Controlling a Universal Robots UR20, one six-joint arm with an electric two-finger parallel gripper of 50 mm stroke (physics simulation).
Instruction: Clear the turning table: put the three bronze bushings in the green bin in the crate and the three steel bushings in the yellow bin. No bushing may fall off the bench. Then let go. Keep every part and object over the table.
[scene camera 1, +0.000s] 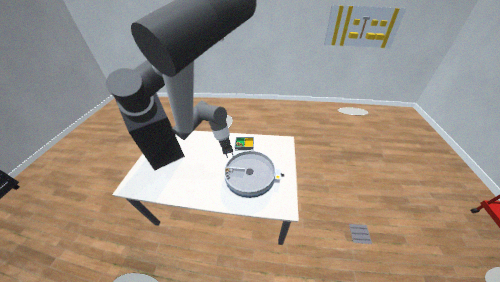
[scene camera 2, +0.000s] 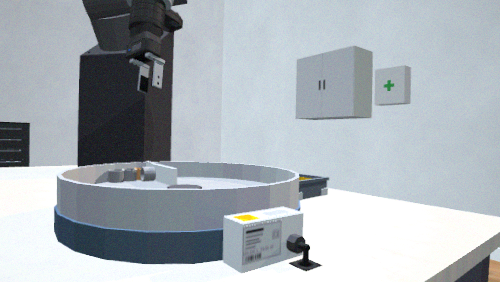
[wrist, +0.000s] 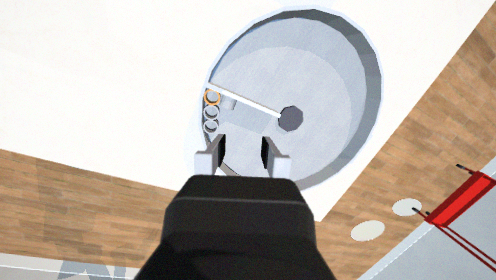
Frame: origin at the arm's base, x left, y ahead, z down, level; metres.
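Seen in the pictures: gripper, fingertip midpoint: (scene camera 1: 230, 156) (scene camera 2: 149, 89) (wrist: 243, 145); arm's base, link origin: (scene camera 1: 141, 108) (scene camera 2: 128, 41).
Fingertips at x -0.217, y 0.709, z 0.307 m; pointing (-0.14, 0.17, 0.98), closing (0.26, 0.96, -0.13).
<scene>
Offsets run from my fingertips to a thing's top centre. "spot": to the spot under its first point. Level surfaces: height alone.
My gripper (scene camera 1: 229, 156) (scene camera 2: 150, 90) (wrist: 243, 145) is open and empty, high above the table and back from the turning table (scene camera 1: 250, 193) (scene camera 2: 175, 207) (wrist: 320, 85). Inside that, by the outer wall and the divider, a bronze bushing @[dx +0.007, dy -0.049, dz +0.176 m] (scene camera 2: 139, 173) (wrist: 219, 97) stands upright nearest the divider. Two upright steel bushings follow it in a row, one @[dx -0.025, dy -0.043, dz +0.176 m] (scene camera 2: 130, 174) beside it and one @[dx -0.056, dy -0.036, dz +0.176 m] (scene camera 2: 116, 175) at the end. A third steel bushing @[dx +0.007, dy -0.015, dz +0.170 m] (scene camera 2: 148, 173) (wrist: 230, 103) lies on its side near the divider. The crate @[dx +0.379, dy +0.067, dz +0.205 m] (scene camera 1: 244, 149) (scene camera 2: 314, 187) has a green bin @[spot: dx +0.439, dy +0.040, dz +0.242 m] (scene camera 1: 242, 140) with small bronze shapes, and a yellow bin @[spot: dx +0.416, dy +0.114, dz +0.249 m] (scene camera 1: 249, 142).
The thin divider @[spot: dx +0.012, dy +0.067, dz +0.179 m] (scene camera 2: 167, 174) (wrist: 245, 99) runs from the wall to the dark hub @[dx +0.010, dy +0.140, dz +0.194 m] (scene camera 1: 249, 171) (wrist: 290, 118). A white box @[spot: dx -0.033, dy +0.392, dz +0.223 m] (scene camera 2: 262, 242) with a black knob stands against the turning table's outside. The crate stands behind the turning table in scene camera 1. The white bench @[dz +0.255 m] (scene camera 1: 200, 195) has open edges.
</scene>
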